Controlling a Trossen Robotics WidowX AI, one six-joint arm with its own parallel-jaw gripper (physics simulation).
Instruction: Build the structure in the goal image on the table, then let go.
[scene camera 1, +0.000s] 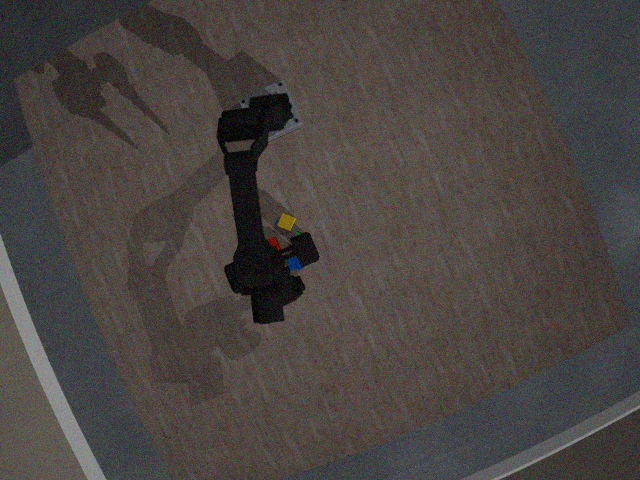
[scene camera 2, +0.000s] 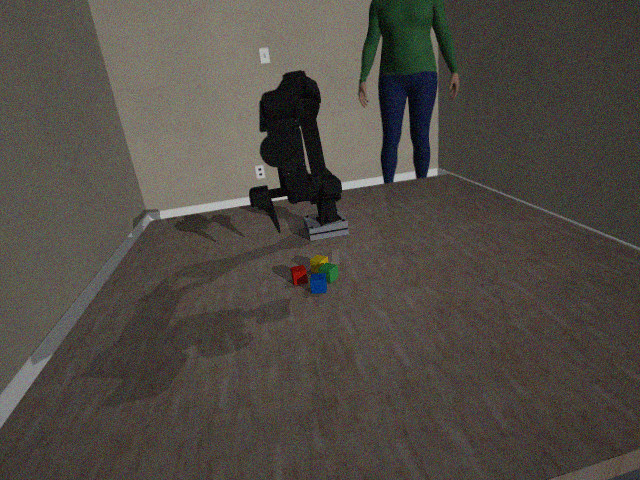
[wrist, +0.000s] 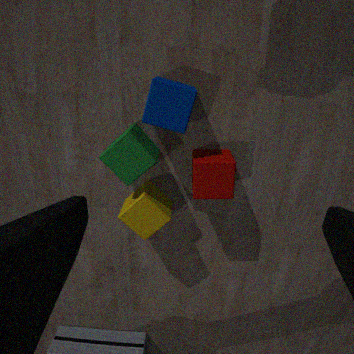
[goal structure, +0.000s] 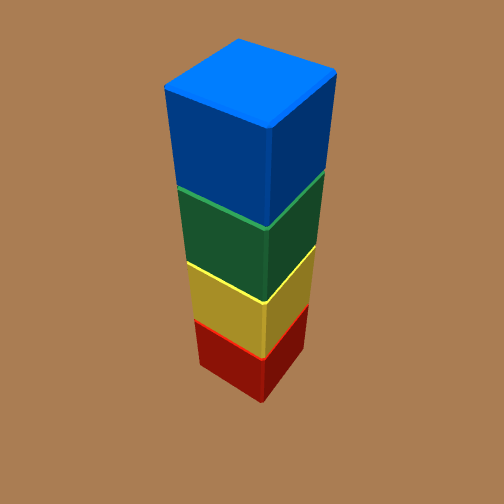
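Four cubes lie apart on the table. The blue cube (scene camera 1: 294, 263) (scene camera 2: 318, 283) (wrist: 169, 105) is at the top of the group in the wrist view. The green cube (scene camera 2: 329, 272) (wrist: 129, 155) is below and left of it, mostly hidden by the arm in scene camera 1. The yellow cube (scene camera 1: 286, 221) (scene camera 2: 318, 262) (wrist: 144, 215) is below the green one. The red cube (scene camera 1: 273, 242) (scene camera 2: 298, 275) (wrist: 213, 176) is to the right, partly hidden in scene camera 1. My gripper (wrist: 208, 213) is open and empty, high above the table, its fingers on either side of the group in the wrist view.
The arm's grey base plate (scene camera 1: 285, 132) (scene camera 2: 328, 231) (wrist: 100, 337) stands on the wood-patterned table (scene camera 1: 439, 232), behind the cubes in scene camera 2. A figure in a green top (scene camera 2: 408, 36) stands at the back wall. Dark shadows of the arm fall across the table and cubes.
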